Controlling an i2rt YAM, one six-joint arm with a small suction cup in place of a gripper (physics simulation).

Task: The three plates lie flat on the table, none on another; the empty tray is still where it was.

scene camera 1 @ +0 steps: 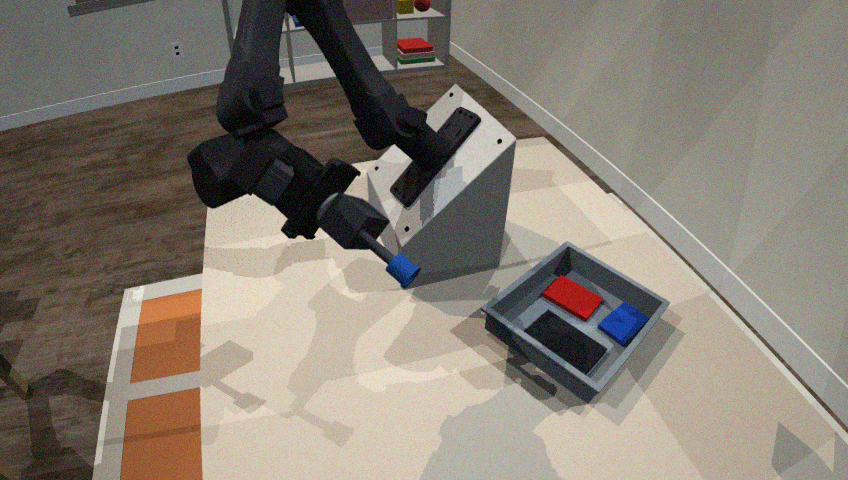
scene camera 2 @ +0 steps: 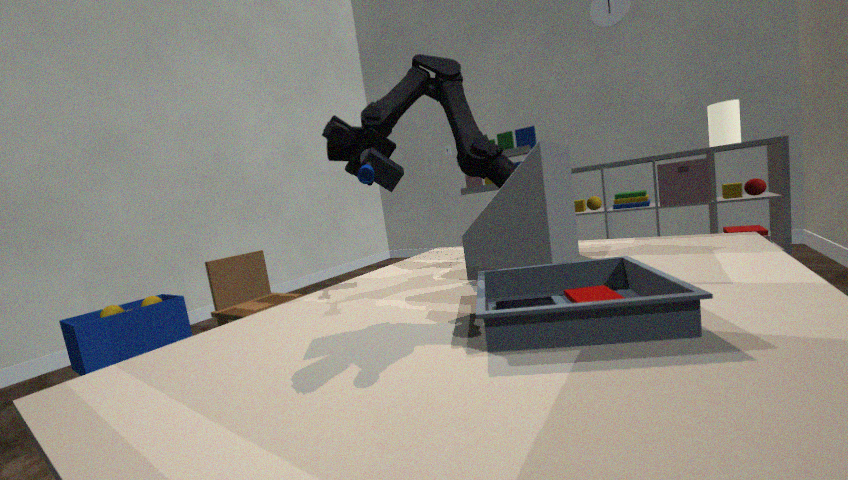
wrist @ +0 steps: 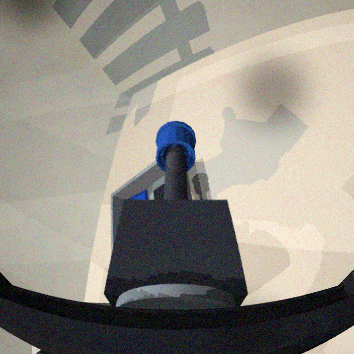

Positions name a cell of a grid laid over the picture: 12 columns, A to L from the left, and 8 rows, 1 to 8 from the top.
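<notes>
In scene camera 1 you get the suction cup (scene camera 1: F5), which holds nothing, and a red plate (scene camera 1: I5) that rests on a grey tray. A black plate (scene camera 1: I6) rests on the grey tray, and a blue plate (scene camera 1: I6) sits on the grey tray too. Scene camera 2 has the red plate (scene camera 2: I5) and the suction cup (scene camera 2: F3) as well, but scene camera 2 misses the blue plate, hidden by a grey tray. The wrist view has the suction cup (wrist: F3) too, and the wrist view does not show the red plate, which is hidden by the suction cup.
</notes>
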